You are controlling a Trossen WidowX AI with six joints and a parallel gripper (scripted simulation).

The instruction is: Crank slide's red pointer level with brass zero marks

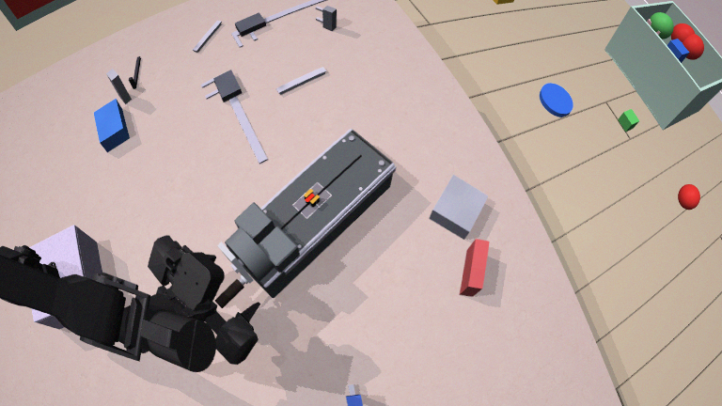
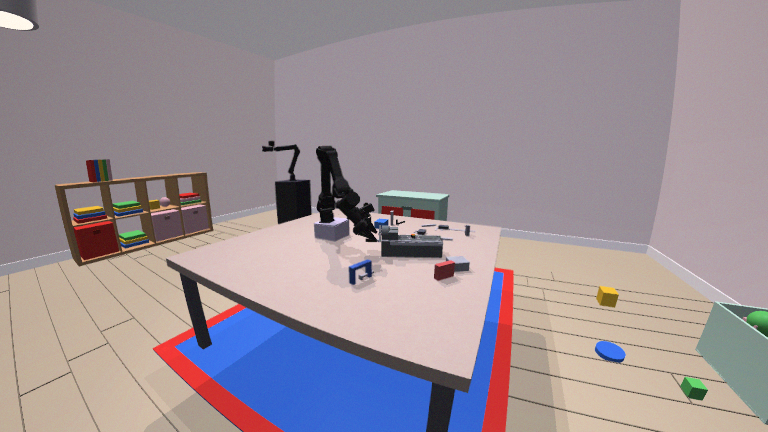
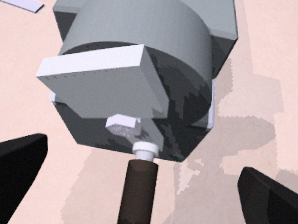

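Right now my gripper tip is 2 cm past the dark brown crank handle and 2 cm above it. Also, from my gripper tip: red pointer: 15 cm ahead, 5 cm to the left; red block: 31 cm ahead, 15 cm to the right, 5 cm below; grey block: 35 cm ahead, 6 cm to the right, 6 cm below.
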